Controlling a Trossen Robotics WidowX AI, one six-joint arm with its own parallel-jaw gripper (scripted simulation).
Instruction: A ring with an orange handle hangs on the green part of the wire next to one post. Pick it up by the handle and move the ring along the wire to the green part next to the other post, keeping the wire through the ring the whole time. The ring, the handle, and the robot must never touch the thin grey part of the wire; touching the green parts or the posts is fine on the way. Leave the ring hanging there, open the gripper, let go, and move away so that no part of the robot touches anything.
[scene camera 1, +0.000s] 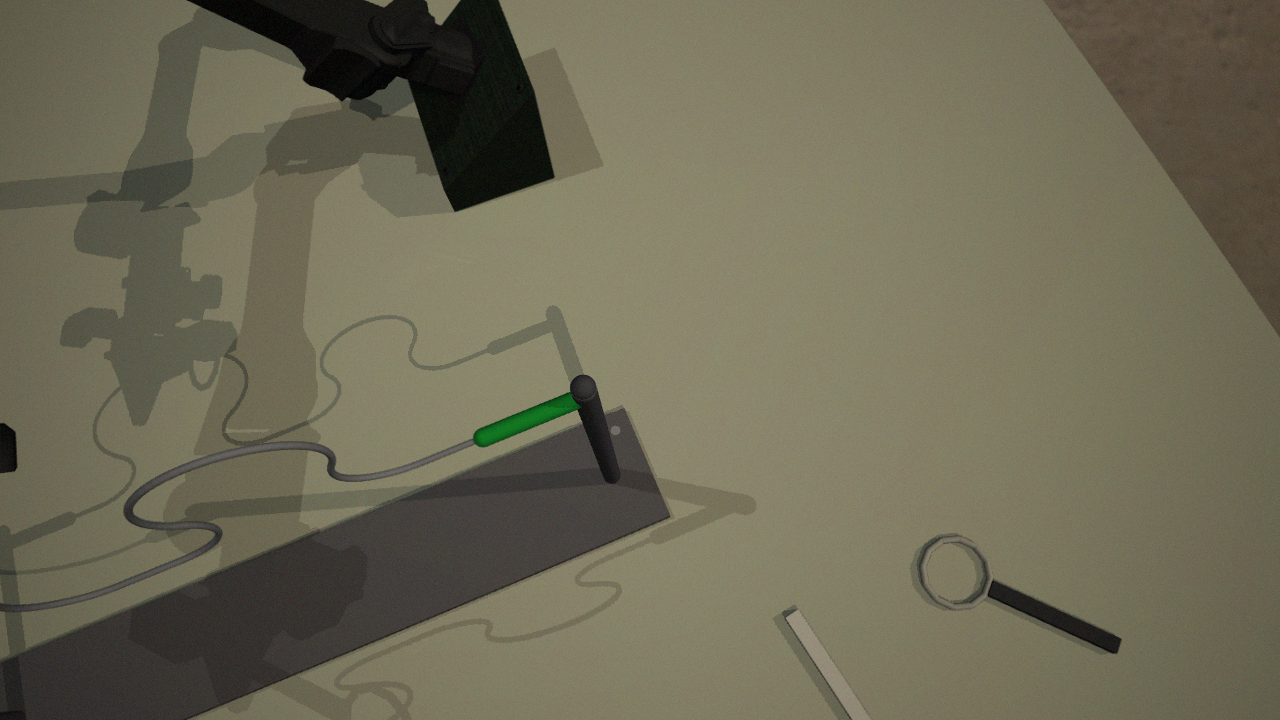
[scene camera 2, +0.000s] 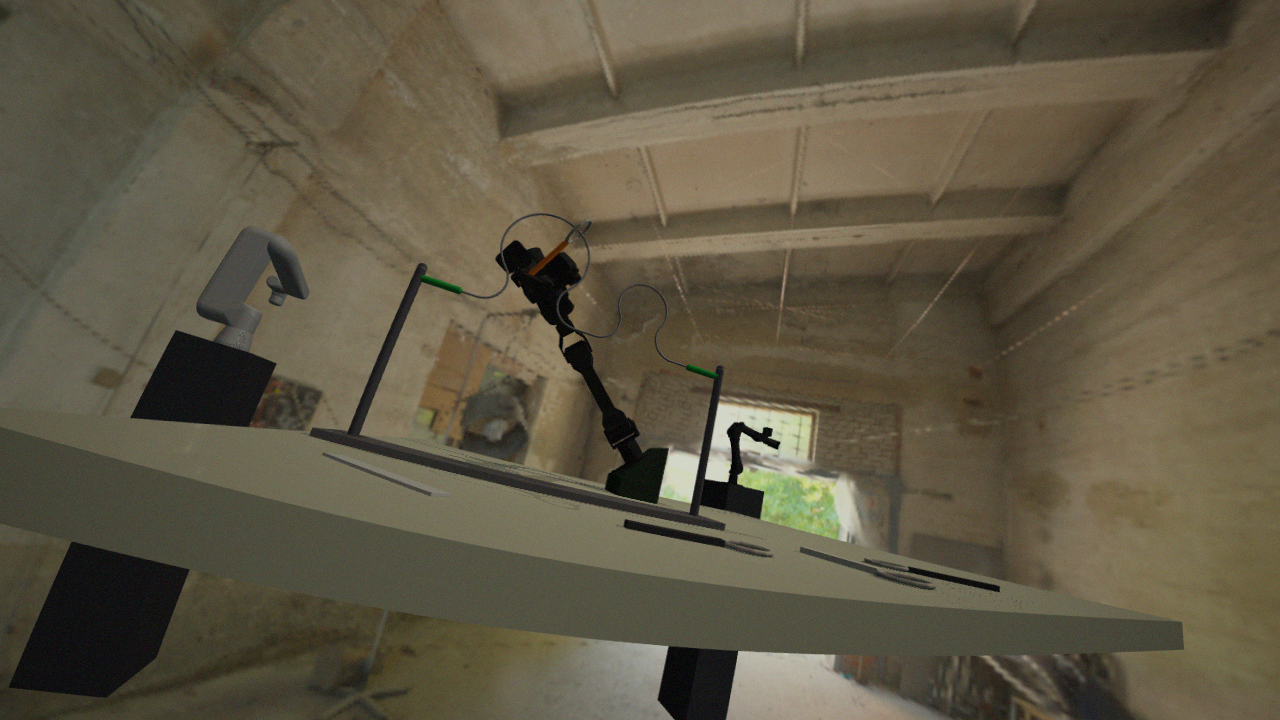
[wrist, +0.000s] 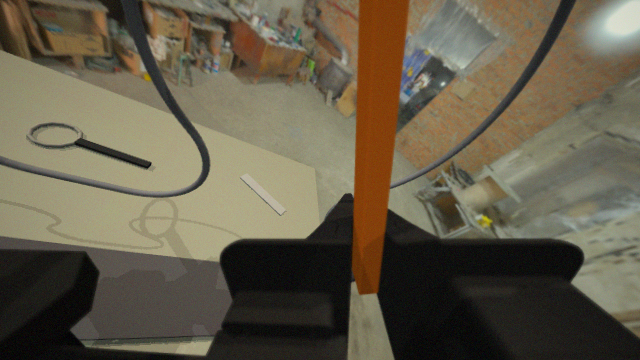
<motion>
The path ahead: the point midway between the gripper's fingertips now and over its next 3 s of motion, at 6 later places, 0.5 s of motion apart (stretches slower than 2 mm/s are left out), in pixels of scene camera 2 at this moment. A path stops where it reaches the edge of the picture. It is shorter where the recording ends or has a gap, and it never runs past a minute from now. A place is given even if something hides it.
My gripper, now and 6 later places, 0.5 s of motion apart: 520, 273; 517, 268; 515, 262; 514, 258; 514, 255; 516, 250; 519, 245
</motion>
